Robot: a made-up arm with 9 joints. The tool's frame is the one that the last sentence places. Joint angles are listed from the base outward.
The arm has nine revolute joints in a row. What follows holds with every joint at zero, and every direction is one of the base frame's. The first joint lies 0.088 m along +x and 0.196 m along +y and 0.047 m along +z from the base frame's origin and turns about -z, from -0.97 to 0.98 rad. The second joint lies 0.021 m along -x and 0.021 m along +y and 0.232 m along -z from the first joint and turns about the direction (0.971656, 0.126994, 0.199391), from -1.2 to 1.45 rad. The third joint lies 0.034 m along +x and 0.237 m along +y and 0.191 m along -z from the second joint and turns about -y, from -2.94 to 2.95 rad. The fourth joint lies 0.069 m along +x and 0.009 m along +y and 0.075 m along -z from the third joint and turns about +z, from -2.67 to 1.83 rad. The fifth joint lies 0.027 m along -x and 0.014 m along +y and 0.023 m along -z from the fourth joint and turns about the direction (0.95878, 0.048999, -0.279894), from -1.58 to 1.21 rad. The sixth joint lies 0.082 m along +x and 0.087 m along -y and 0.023 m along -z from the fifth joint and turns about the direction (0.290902, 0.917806, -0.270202), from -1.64 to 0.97 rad. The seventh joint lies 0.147 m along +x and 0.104 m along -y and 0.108 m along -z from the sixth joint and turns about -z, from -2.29 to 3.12 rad. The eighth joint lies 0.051 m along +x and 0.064 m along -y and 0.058 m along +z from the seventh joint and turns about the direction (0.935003, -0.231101, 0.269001), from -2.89 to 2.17 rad. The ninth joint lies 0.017 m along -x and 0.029 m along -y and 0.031 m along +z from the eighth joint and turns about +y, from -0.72 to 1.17 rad. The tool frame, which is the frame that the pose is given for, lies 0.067 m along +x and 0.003 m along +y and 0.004 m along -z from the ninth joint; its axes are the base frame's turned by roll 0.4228, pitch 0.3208 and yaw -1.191 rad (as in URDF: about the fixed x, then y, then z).
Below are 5 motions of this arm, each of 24 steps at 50 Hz.
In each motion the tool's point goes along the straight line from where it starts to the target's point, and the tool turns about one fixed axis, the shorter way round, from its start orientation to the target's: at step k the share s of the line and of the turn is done. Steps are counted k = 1, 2, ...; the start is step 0. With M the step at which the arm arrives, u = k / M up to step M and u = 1 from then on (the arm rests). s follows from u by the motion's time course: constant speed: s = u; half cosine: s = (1 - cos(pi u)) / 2; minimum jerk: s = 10 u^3 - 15 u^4 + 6 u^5.
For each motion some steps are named. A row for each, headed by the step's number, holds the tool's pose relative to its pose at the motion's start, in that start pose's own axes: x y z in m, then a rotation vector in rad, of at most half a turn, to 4 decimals.
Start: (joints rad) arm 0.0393 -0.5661 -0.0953 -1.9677 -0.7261 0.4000 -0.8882 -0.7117 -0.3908
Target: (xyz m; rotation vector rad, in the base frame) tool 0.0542 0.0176 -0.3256 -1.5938 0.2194 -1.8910
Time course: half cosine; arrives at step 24
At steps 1, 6, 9, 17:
1: 0.0001 0.0006 0.0004 -0.0023 -0.0021 0.0015
6: 0.0027 0.0214 0.0150 -0.0794 -0.0719 0.0520
9: 0.0058 0.0450 0.0316 -0.1674 -0.1516 0.1095
17: 0.0151 0.1173 0.0822 -0.4364 -0.3950 0.2854

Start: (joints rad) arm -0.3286 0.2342 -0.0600 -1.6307 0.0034 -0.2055 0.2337 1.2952 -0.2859
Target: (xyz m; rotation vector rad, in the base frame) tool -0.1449 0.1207 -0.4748 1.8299 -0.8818 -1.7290
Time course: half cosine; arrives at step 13
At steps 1, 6, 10, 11, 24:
1: 0.0006 0.0001 -0.0003 -0.0017 0.0000 -0.0010
6: 0.0183 0.0034 -0.0077 -0.0505 0.0006 -0.0304
10: 0.0364 0.0068 -0.0153 -0.1003 0.0011 -0.0604
11: 0.0392 0.0074 -0.0165 -0.1082 0.0012 -0.0652
24: 0.0416 0.0078 -0.0175 -0.1147 0.0013 -0.0691

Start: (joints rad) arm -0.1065 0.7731 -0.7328 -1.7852 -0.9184 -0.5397 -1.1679 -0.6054 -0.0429
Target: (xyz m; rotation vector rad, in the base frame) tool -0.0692 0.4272 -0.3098 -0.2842 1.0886 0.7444
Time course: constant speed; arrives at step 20
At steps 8, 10, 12, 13, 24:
8: -0.0924 0.0034 -0.0212 0.0327 0.0078 0.3729
10: -0.1155 0.0043 -0.0265 0.0408 0.0098 0.4661
12: -0.1386 0.0051 -0.0318 0.0490 0.0118 0.5593
13: -0.1501 0.0056 -0.0345 0.0531 0.0127 0.6059
24: -0.2309 0.0085 -0.0530 0.0817 0.0196 0.9322

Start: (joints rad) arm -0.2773 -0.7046 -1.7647 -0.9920 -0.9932 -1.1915 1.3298 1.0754 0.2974
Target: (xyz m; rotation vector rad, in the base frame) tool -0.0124 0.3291 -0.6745 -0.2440 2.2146 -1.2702
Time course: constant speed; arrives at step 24
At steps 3, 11, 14, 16, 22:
3: -0.0482 -0.0173 -0.0129 -0.1364 0.2186 -0.0175
11: -0.1769 -0.0635 -0.0472 -0.5001 0.8016 -0.0642
14: -0.2252 -0.0808 -0.0600 -0.6365 1.0203 -0.0817
16: -0.2573 -0.0923 -0.0686 -0.7274 1.1660 -0.0933
22: -0.3538 -0.1269 -0.0943 -1.0001 1.6033 -0.1283

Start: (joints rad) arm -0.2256 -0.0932 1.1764 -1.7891 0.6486 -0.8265 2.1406 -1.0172 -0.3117
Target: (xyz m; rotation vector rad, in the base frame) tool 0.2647 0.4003 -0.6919 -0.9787 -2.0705 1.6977
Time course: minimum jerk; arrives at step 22
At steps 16, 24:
16: -0.0541 0.0419 -0.0720 -0.2001 -0.7857 0.4054
24: -0.0622 0.0481 -0.0827 -0.2297 -0.9019 0.4654

